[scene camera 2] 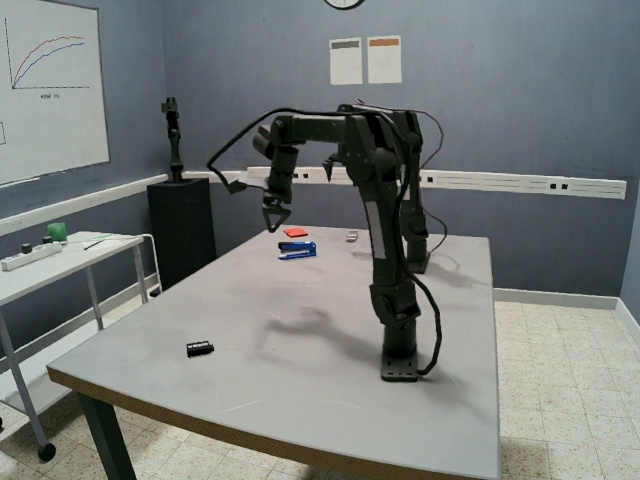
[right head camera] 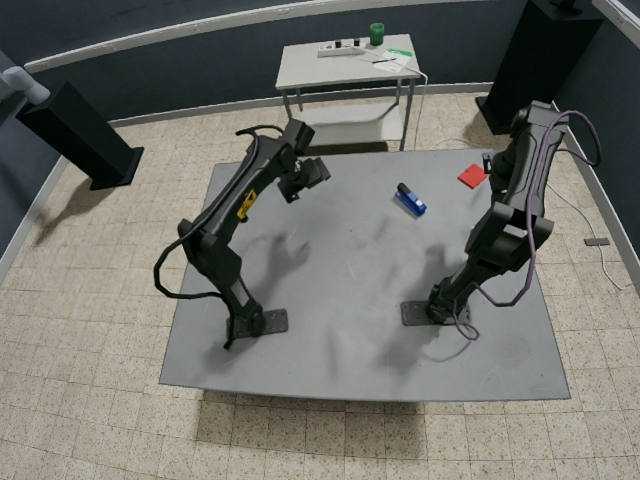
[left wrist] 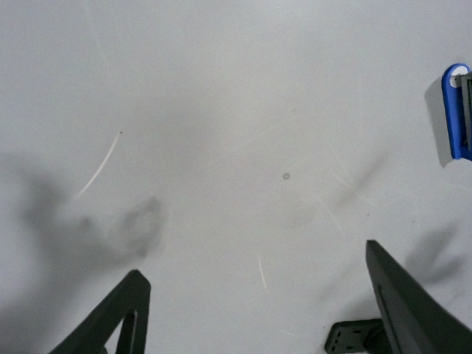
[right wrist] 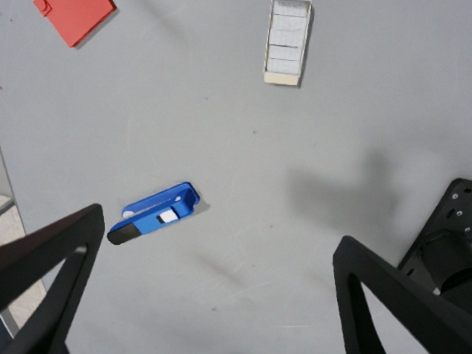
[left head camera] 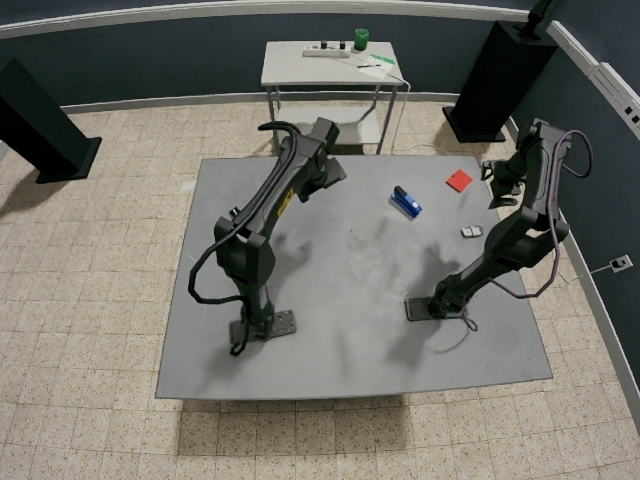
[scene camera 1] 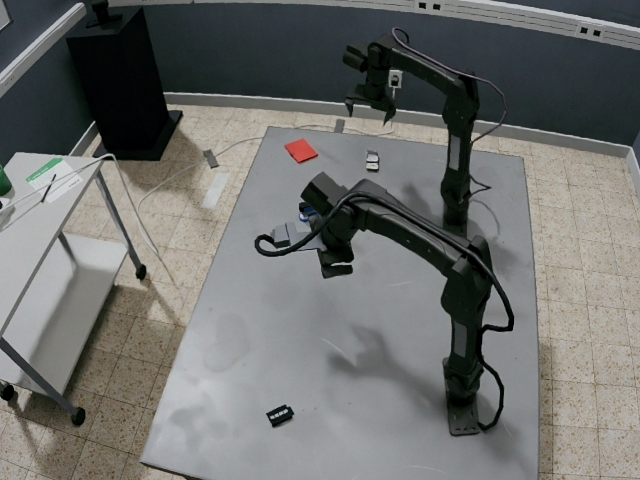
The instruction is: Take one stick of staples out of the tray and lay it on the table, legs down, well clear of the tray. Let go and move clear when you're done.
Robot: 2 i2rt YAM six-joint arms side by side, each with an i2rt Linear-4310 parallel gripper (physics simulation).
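Where they show: left gripper, between the fingertips: (scene camera 2: 271, 222) (right head camera: 312, 187) (left wrist: 246, 263) (left head camera: 322, 187) (scene camera 1: 321, 257); right gripper, between the fingertips: (scene camera 2: 342, 184) (right head camera: 490, 189) (right wrist: 224, 232) (left head camera: 486, 194) (scene camera 1: 367, 120); left arm's base, origin of its link: (scene camera 2: 399, 353) (right head camera: 256, 324) (left head camera: 262, 327) (scene camera 1: 460, 395); right arm's base, origin of its link: (scene camera 2: 416, 262) (right head camera: 435, 312) (left wrist: 376, 332) (right wrist: 438, 242) (left head camera: 436, 307) (scene camera 1: 454, 220).
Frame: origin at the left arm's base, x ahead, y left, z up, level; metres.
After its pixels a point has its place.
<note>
The small pale tray (left head camera: 471, 231) {y -0.794, x 0.171, z 0.008 m} (scene camera 1: 372, 160) {y -0.799, x 0.170, z 0.011 m} (scene camera 2: 352, 236) {y -0.794, x 0.167, z 0.011 m} holds grey-white sticks of staples. In the right wrist view the tray (right wrist: 266, 55) {y -0.784, x 0.190, z 0.001 m} lies at the top, right of centre, and the staples (right wrist: 287, 31) {y -0.807, x 0.170, z 0.012 m} fill it; how their legs point is too small to tell. My right gripper (right wrist: 224, 232) {y -0.738, x 0.196, z 0.220 m} (scene camera 1: 368, 117) {y -0.738, x 0.196, z 0.220 m} is open and empty, high above the table near the tray, fingers pointing down. My left gripper (left wrist: 246, 263) {y -0.255, x 0.324, z 0.208 m} is open and empty, high above the table and far from the tray. No loose stick of staples shows on the table.
A blue stapler (left head camera: 406, 202) {y -0.579, x 0.325, z 0.036 m} (right head camera: 410, 200) {y -0.581, x 0.323, z 0.038 m} (right wrist: 155, 212) {y -0.608, x 0.319, z 0.045 m} and a flat red object (left head camera: 459, 180) {y -0.856, x 0.401, z 0.009 m} (scene camera 1: 300, 150) {y -0.855, x 0.403, z 0.009 m} (right wrist: 77, 20) {y -0.825, x 0.390, z 0.009 m} lie near the tray. A small black object (scene camera 1: 279, 414) {y 0.043, x 0.420, z 0.015 m} (scene camera 2: 199, 348) {y 0.053, x 0.414, z 0.014 m} with white marks lies on the table beyond the left arm.
</note>
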